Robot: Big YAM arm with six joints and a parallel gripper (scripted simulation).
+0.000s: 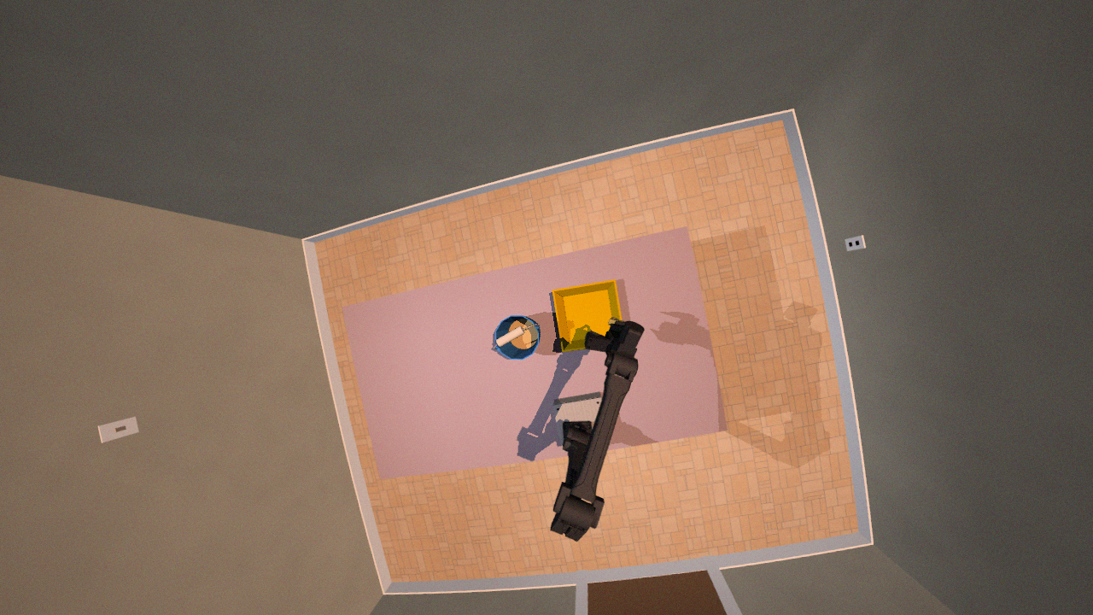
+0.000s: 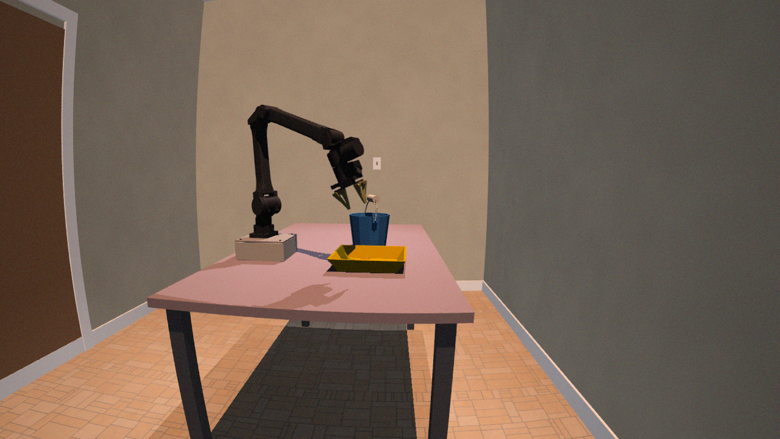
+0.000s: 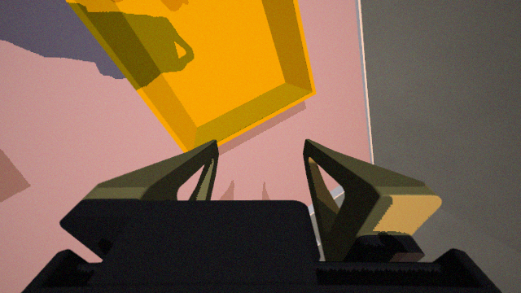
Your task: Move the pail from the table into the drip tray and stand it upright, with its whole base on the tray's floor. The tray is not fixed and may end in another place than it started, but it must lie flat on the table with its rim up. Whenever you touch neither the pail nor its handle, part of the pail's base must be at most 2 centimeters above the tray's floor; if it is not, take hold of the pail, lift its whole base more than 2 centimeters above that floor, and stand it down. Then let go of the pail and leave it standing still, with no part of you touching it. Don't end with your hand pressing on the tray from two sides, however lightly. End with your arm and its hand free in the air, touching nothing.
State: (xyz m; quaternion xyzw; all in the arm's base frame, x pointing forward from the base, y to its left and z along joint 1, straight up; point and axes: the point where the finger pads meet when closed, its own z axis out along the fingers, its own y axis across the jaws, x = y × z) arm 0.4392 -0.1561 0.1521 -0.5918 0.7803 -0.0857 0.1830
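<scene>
Now: the pail handle 1 cm behind my hand, 36 cm to the left of it and 3 cm below it. The rest, counted from my hand: blue pail (2 cm behind, 36 cm to the left, 10 cm below); yellow drip tray (3 cm ahead, 7 cm to the left, 22 cm below).
</scene>
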